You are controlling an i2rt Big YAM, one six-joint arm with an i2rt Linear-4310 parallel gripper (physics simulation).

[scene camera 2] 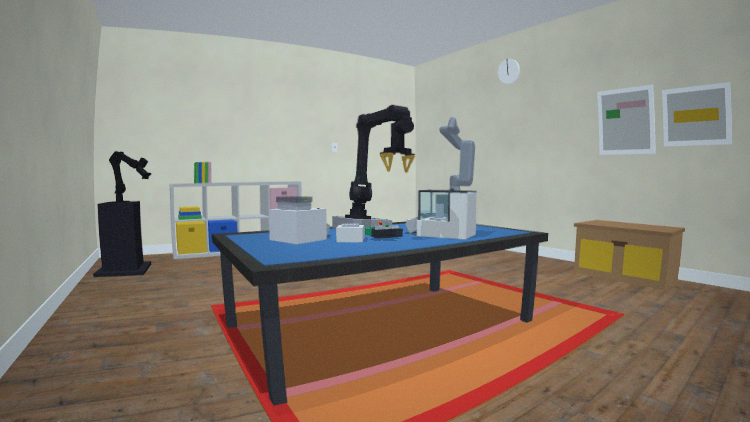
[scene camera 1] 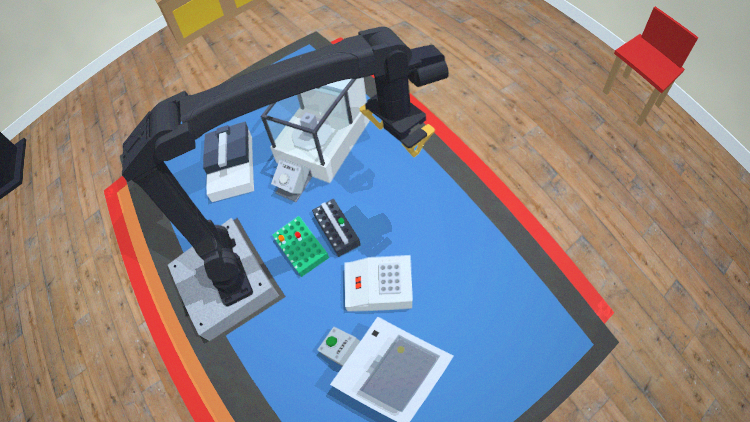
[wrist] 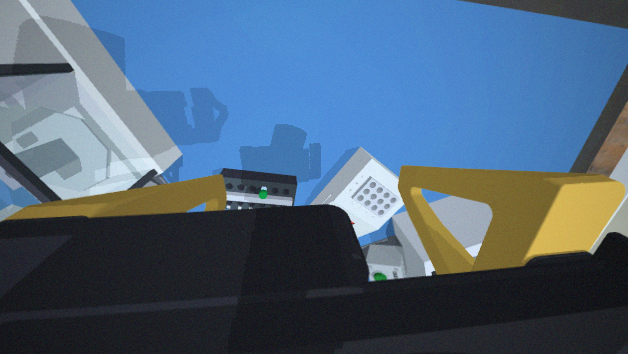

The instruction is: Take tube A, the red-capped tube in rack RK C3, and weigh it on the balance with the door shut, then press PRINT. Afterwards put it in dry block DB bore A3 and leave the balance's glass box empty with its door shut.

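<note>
The red-capped tube (scene camera 1: 297, 235) (scene camera 2: 380, 223) stands in the green rack (scene camera 1: 303, 260) (scene camera 2: 368, 230). My gripper (scene camera 1: 397, 140) (scene camera 2: 398, 171) (wrist: 314, 181) is open and empty, high above the table on the right side of the balance in scene camera 1. The white balance (scene camera 1: 335, 157) (scene camera 2: 462, 215) (wrist: 145, 125) has a dark-framed glass box over a round pan. The arm covers part of the box; I cannot tell its door's state. A grey box with a pale button (scene camera 1: 283, 178) stands by the balance. The white dry block (scene camera 1: 354, 301) (scene camera 2: 349, 233) has a grid of bores and a red display.
An orange-capped tube (scene camera 1: 281, 238) stands in the green rack. A black rack (scene camera 1: 346, 245) with a green-capped tube (scene camera 1: 340, 220) (wrist: 263, 193) is beside it. A dark-topped white device (scene camera 1: 230, 183), a green-button box (scene camera 1: 331, 341) and a large white instrument (scene camera 1: 351, 375) also stand on the table.
</note>
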